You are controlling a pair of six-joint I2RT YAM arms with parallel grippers.
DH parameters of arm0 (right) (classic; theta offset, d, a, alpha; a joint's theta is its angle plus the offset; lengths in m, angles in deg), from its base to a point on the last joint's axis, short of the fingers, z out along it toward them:
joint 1: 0 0.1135 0.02 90
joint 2: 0 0 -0.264 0
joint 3: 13.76 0 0.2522 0
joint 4: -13.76 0 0.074 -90
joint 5: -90 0 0 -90
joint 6: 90 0.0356 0 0
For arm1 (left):
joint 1: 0 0.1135 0.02 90
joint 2: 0 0 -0.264 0
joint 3: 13.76 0 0.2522 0
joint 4: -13.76 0 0.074 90
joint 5: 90 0 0 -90
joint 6: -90 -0.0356 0 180
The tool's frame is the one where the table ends.
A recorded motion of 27 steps. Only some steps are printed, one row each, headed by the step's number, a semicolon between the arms.
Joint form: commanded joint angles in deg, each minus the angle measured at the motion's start. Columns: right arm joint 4, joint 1, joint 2, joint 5, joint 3, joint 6; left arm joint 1, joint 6, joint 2, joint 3, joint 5, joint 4.
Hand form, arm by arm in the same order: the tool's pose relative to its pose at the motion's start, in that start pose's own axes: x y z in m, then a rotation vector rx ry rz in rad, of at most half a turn. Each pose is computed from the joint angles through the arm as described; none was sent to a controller.
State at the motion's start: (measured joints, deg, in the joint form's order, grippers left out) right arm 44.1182 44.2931 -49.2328 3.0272 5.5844 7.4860; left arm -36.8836 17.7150 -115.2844 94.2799 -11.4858 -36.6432
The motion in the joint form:
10: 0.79 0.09 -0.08 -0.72 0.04 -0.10; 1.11 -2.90 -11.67 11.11 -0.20 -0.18
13: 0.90 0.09 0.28 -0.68 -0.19 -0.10; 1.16 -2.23 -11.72 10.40 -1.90 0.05
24: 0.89 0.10 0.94 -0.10 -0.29 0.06; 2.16 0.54 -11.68 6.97 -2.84 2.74
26: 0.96 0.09 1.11 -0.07 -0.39 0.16; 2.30 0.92 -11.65 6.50 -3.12 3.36
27: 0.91 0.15 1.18 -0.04 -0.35 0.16; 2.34 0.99 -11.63 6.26 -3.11 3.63
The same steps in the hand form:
10: -0.0015 0.0000 0.0002 0.0092 -0.0144 -0.0023; -0.0196 -0.0069 0.0507 -0.0177 0.0115 0.0371
13: -0.0014 0.0001 -0.0008 0.0080 -0.0184 -0.0025; -0.0169 -0.0051 0.0534 -0.0492 0.0118 0.0269
24: -0.0025 0.0007 -0.0019 -0.0035 -0.0266 -0.0003; -0.0077 0.0048 0.0654 -0.0784 0.0174 -0.0331
26: -0.0025 0.0007 -0.0023 -0.0042 -0.0290 0.0013; -0.0069 0.0062 0.0668 -0.0835 0.0127 -0.0424
27: -0.0028 0.0009 -0.0023 -0.0059 -0.0298 0.0013; -0.0064 0.0066 0.0674 -0.0835 0.0119 -0.0444

